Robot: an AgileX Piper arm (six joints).
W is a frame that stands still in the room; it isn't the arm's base.
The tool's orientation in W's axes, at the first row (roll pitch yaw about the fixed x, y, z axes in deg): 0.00 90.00 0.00
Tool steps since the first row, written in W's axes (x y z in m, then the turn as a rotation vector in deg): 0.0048 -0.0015 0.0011 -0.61 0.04 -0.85; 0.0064 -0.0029 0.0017 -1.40 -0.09 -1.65; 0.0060 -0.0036 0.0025 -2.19 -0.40 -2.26; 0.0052 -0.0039 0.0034 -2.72 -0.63 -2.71; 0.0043 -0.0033 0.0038 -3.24 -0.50 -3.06; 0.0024 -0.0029 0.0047 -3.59 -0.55 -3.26; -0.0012 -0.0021 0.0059 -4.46 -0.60 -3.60; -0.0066 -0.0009 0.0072 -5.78 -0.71 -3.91; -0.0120 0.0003 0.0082 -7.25 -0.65 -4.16; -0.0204 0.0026 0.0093 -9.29 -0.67 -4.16; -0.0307 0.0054 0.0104 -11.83 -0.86 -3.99
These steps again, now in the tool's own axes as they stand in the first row. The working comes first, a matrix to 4 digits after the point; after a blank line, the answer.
The tool's axes in the first row as the columns of a matrix, in W's axes (used below as rounded here):
0.0000 0.0000 1.0000
0.0000 1.0000 0.0000
-1.0000 0.0000 0.0000

-0.0011 -0.0015 0.0048 0.85 0.04 -0.61; -0.0017 -0.0029 0.0064 1.65 -0.09 -1.40; -0.0025 -0.0036 0.0060 2.26 -0.40 -2.19; -0.0034 -0.0039 0.0052 2.71 -0.63 -2.72; -0.0038 -0.0033 0.0043 3.06 -0.50 -3.24; -0.0047 -0.0029 0.0024 3.26 -0.55 -3.59; -0.0059 -0.0021 -0.0012 3.60 -0.60 -4.46; -0.0072 -0.0009 -0.0066 3.91 -0.71 -5.78; -0.0082 0.0003 -0.0120 4.16 -0.65 -7.25; -0.0093 0.0026 -0.0204 4.16 -0.67 -9.29; -0.0104 0.0054 -0.0307 3.99 -0.86 -11.83
